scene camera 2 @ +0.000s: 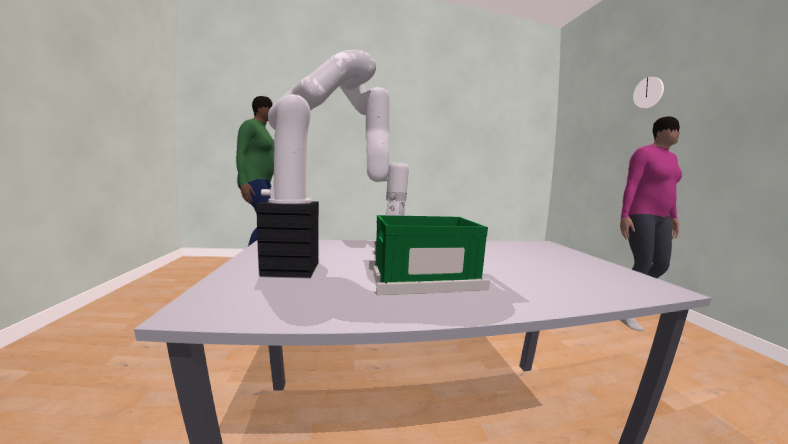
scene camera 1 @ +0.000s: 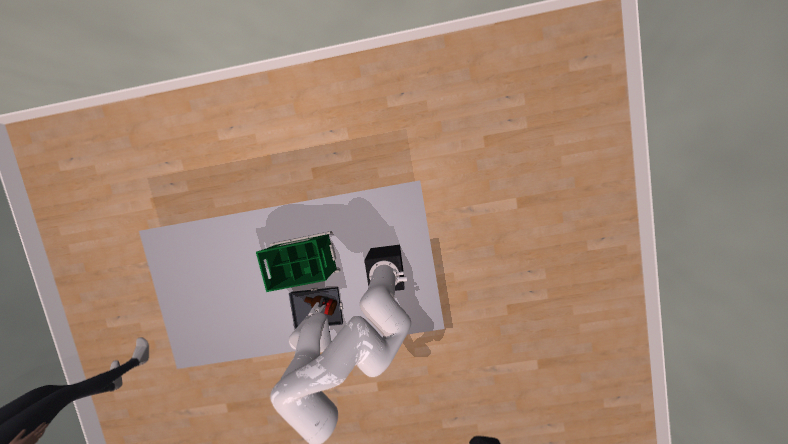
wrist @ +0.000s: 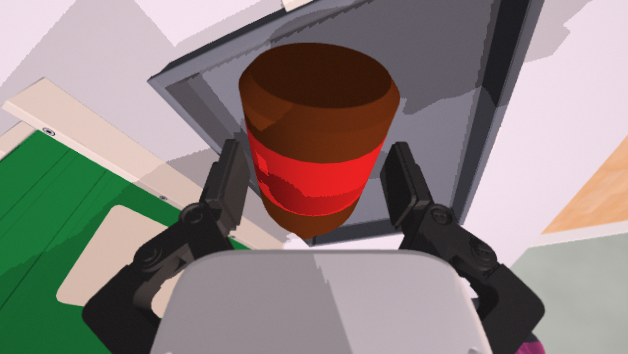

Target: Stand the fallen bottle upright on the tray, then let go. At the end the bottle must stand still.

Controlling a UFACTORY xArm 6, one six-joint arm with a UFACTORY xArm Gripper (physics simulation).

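Frame: origin at the arm's base, x up, y back, z right, level; metres.
Where they show: gripper, fingertip midpoint: (scene camera 1: 324,306) (wrist: 316,157); arm's base, origin of the base link: (scene camera 2: 290,202) (scene camera 1: 384,274).
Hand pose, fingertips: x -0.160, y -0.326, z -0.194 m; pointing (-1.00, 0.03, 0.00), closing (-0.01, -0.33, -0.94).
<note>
Things, the pixels of their centre, and the offset from my fingertips. Level surfaces: height alone.
- brown bottle, body centre: (wrist: 311,178) (scene camera 1: 320,303) dz +0.012, dx -0.006, dy -0.025 m
- dark grey tray, body centre: (wrist: 360,168) (scene camera 1: 316,308) dz -0.023, dx -0.035, dy -0.059 m
- green crate with compartments, body centre: (wrist: 120,285) (scene camera 2: 426,250) (scene camera 1: 299,261) dz +0.247, dx +0.040, dy -0.085 m
- same table, its level: dx -0.048 m
The brown bottle (scene camera 1: 330,306) (wrist: 312,185) with a red label lies on its side in the dark grey tray (scene camera 1: 302,315) (wrist: 435,130). In the overhead view its neck points left. In the wrist view its base is toward the top and its neck end is toward my gripper's body. My gripper (wrist: 316,157) is open, with one black finger on each side of the bottle around the label. A gap shows between each finger and the bottle. In scene camera 2 the fingers, bottle and tray are hidden behind the crate.
A green crate with compartments (scene camera 1: 330,263) (scene camera 2: 397,259) (wrist: 40,200) stands right beside the tray, with a beige rail (scene camera 2: 432,287) (wrist: 110,147) along its foot. The arm's black base block (scene camera 1: 384,254) (scene camera 2: 286,237) stands on the same table (scene camera 1: 220,275) (scene camera 2: 579,281).
</note>
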